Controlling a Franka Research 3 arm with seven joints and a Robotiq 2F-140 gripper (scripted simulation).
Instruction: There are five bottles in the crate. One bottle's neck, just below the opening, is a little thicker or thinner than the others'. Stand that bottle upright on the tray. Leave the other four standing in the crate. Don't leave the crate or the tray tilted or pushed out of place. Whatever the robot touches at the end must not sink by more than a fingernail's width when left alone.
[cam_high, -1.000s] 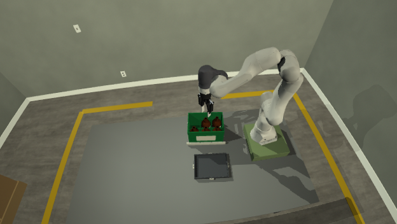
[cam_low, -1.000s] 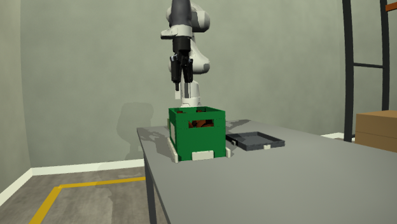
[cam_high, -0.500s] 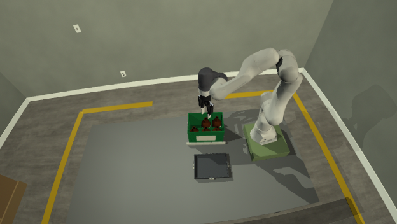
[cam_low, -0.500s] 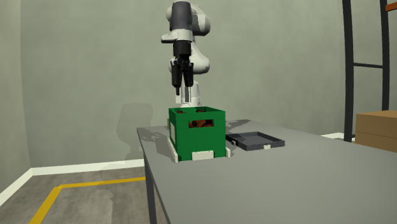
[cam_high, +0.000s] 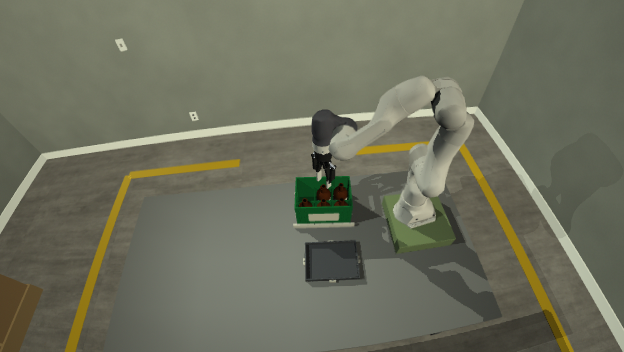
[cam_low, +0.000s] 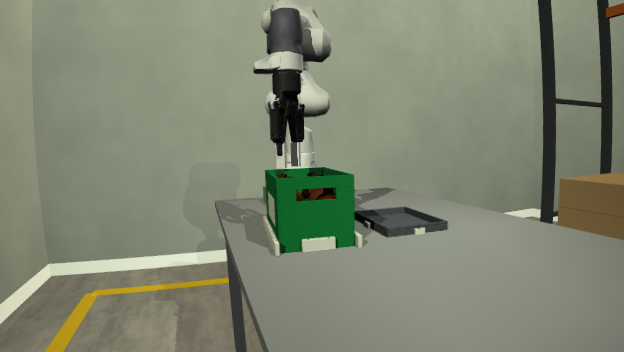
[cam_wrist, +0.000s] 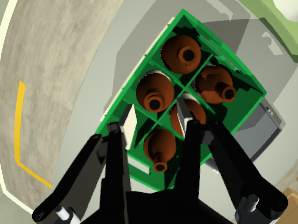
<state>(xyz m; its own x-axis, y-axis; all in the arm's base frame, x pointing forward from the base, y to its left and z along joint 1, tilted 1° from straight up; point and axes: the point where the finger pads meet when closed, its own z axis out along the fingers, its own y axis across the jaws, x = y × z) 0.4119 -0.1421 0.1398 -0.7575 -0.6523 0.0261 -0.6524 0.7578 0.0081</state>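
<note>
My hand is 10 mm short of the green crate, 40 mm to the right of it and 140 mm above it. Also, from my hand: dark grey tray 330 mm to the left, 210 mm below.
</note>
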